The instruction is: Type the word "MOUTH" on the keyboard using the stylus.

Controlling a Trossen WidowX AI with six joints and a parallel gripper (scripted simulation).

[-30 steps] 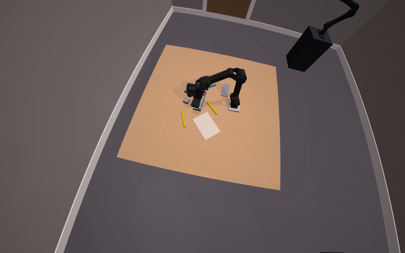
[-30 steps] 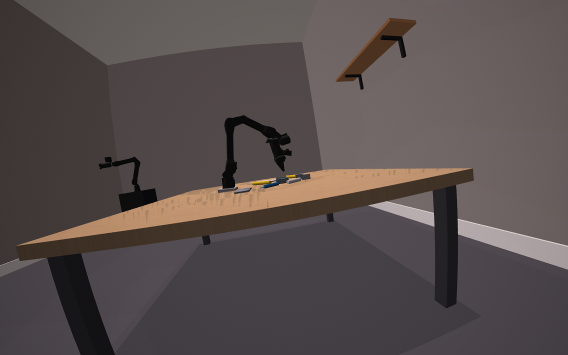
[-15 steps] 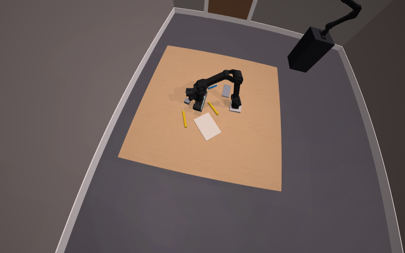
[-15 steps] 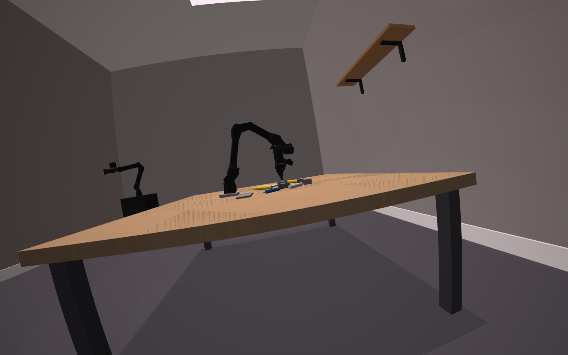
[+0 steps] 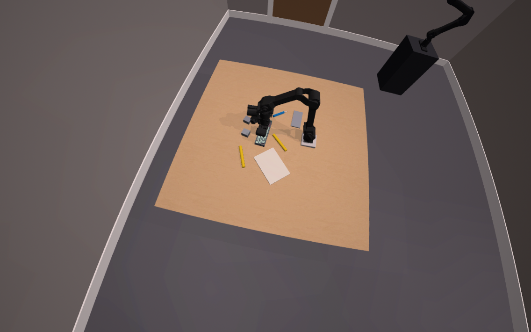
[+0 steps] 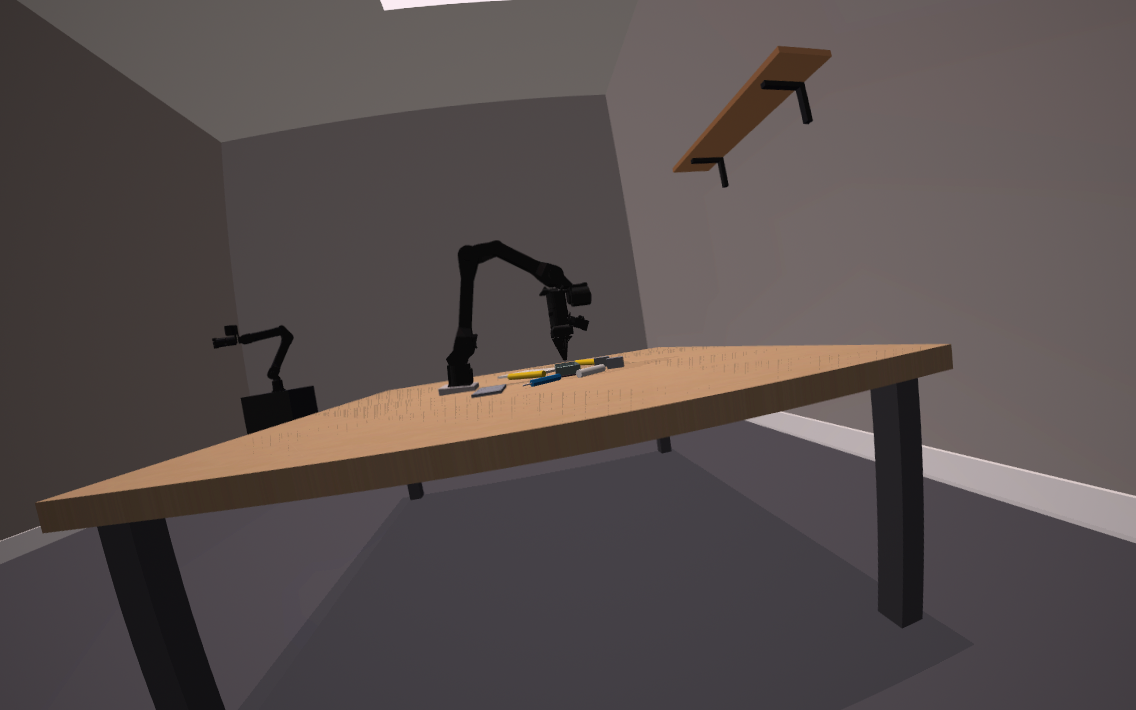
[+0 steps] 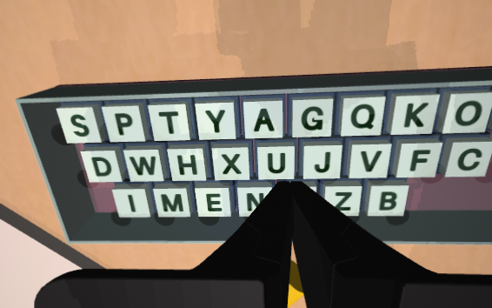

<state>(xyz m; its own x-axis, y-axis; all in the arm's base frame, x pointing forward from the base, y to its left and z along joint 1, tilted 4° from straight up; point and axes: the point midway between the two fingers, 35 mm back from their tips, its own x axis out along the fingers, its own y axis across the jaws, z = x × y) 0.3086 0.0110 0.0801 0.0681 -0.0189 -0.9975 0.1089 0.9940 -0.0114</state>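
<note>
Right now my gripper tip is 200 mm to the left of the blue stylus, 110 mm past it and 30 mm above it. From my gripper tip the other things lie so: white cylinder: 160 mm to the right, 40 mm ahead, 30 mm below; grey block: 120 mm ahead, 30 mm to the left, 20 mm below; yellow pencil: 120 mm behind, 60 mm to the left, 30 mm below.
</note>
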